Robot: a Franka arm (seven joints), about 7 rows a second.
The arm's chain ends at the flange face. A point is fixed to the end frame.
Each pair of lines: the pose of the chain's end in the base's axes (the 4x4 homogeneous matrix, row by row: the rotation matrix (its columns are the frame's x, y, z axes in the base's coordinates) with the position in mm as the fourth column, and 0 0 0 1 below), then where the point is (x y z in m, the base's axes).
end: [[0.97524 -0.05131 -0.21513 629.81], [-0.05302 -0.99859 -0.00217 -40.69], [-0.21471 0.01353 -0.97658 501.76], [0 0 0 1]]
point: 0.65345 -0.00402 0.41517
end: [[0.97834 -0.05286 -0.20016 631.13], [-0.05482 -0.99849 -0.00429 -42.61], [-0.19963 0.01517 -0.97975 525.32], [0 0 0 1]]
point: 0.65614 -0.00619 0.43901
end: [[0.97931 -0.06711 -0.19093 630.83], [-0.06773 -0.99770 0.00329 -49.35], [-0.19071 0.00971 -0.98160 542.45], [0 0 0 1]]
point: 0.65717 -0.01287 0.45656
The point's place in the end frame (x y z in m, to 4 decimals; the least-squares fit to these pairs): 0.0397 -0.0390 0.0794
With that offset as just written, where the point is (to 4 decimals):
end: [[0.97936 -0.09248 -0.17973 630.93], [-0.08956 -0.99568 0.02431 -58.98], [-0.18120 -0.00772 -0.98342 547.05], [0 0 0 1]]
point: 0.6591 -0.0218 0.4621
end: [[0.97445 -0.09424 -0.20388 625.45], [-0.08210 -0.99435 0.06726 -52.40], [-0.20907 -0.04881 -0.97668 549.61], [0 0 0 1]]
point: 0.6516 -0.0115 0.4657
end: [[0.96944 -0.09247 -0.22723 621.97], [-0.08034 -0.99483 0.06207 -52.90], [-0.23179 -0.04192 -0.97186 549.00], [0 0 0 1]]
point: 0.6460 -0.0124 0.4643
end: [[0.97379 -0.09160 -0.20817 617.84], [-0.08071 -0.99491 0.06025 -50.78], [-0.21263 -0.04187 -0.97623 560.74], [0 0 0 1]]
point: 0.6435 -0.0104 0.4764
